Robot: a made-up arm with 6 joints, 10 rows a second.
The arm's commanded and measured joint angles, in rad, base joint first. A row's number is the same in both.
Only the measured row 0 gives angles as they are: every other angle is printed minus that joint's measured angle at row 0.
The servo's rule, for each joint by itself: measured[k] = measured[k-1] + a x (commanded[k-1-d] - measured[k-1]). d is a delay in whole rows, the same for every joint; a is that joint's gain. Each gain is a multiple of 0.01, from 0.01 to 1. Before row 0 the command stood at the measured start. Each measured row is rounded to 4 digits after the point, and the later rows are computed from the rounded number. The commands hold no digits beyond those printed.
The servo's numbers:
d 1
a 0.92 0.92 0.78 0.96 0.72 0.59
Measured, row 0:
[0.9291, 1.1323, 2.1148, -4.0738, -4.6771, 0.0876]
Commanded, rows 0 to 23:
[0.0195, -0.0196, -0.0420, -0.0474, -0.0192, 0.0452]
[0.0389, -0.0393, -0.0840, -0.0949, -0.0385, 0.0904]
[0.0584, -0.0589, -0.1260, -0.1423, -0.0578, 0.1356]
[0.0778, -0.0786, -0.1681, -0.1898, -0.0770, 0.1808]
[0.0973, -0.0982, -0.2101, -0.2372, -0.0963, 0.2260]
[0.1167, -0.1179, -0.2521, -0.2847, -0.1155, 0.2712]
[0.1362, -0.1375, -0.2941, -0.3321, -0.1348, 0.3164]
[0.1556, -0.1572, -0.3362, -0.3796, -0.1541, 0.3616]
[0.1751, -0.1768, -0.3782, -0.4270, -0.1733, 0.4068]
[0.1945, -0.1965, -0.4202, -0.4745, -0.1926, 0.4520]
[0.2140, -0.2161, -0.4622, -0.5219, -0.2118, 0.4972]
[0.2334, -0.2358, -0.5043, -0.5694, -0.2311, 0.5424]
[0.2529, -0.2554, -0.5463, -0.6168, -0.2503, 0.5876]
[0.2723, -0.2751, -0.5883, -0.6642, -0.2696, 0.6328]
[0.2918, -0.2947, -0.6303, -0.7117, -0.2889, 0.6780]
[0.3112, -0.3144, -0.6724, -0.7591, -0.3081, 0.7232]
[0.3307, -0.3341, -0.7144, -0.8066, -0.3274, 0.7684]
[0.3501, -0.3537, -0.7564, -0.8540, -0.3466, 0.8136]
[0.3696, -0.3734, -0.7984, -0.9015, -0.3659, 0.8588]
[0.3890, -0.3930, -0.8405, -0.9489, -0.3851, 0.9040]
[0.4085, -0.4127, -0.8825, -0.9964, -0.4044, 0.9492]
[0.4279, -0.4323, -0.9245, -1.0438, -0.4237, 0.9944]
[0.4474, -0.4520, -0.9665, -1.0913, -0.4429, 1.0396]
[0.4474, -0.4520, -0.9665, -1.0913, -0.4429, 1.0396]
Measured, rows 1 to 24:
[0.0000, 0.0000, 0.0000, 0.0000, 0.0000, 0.0000]
[0.0179, -0.0180, -0.0328, -0.0455, -0.0138, 0.0267]
[0.0372, -0.0376, -0.0727, -0.0929, -0.0316, 0.0643]
[0.0567, -0.0572, -0.1143, -0.1403, -0.0505, 0.1064]
[0.0761, -0.0769, -0.1563, -0.1878, -0.0696, 0.1503]
[0.0956, -0.0965, -0.1983, -0.2352, -0.0888, 0.1950]
[0.1150, -0.1162, -0.2403, -0.2827, -0.1080, 0.2400]
[0.1345, -0.1358, -0.2823, -0.3301, -0.1273, 0.2851]
[0.1539, -0.1555, -0.3243, -0.3776, -0.1466, 0.3302]
[0.1734, -0.1751, -0.3663, -0.4250, -0.1658, 0.3754]
[0.1928, -0.1948, -0.4083, -0.4725, -0.1851, 0.4206]
[0.2123, -0.2144, -0.4503, -0.5199, -0.2043, 0.4658]
[0.2317, -0.2341, -0.4924, -0.5674, -0.2236, 0.5110]
[0.2512, -0.2537, -0.5344, -0.6148, -0.2428, 0.5562]
[0.2706, -0.2734, -0.5764, -0.6622, -0.2621, 0.6014]
[0.2901, -0.2930, -0.6184, -0.7097, -0.2814, 0.6466]
[0.3095, -0.3127, -0.6605, -0.7571, -0.3006, 0.6918]
[0.3290, -0.3324, -0.7025, -0.8046, -0.3199, 0.7370]
[0.3484, -0.3520, -0.7445, -0.8520, -0.3391, 0.7822]
[0.3679, -0.3717, -0.7865, -0.8995, -0.3584, 0.8274]
[0.3873, -0.3913, -0.8286, -0.9469, -0.3776, 0.8726]
[0.4068, -0.4110, -0.8706, -0.9944, -0.3969, 0.9178]
[0.4262, -0.4306, -0.9126, -1.0418, -0.4162, 0.9630]
[0.4457, -0.4503, -0.9546, -1.0893, -0.4354, 1.0082]

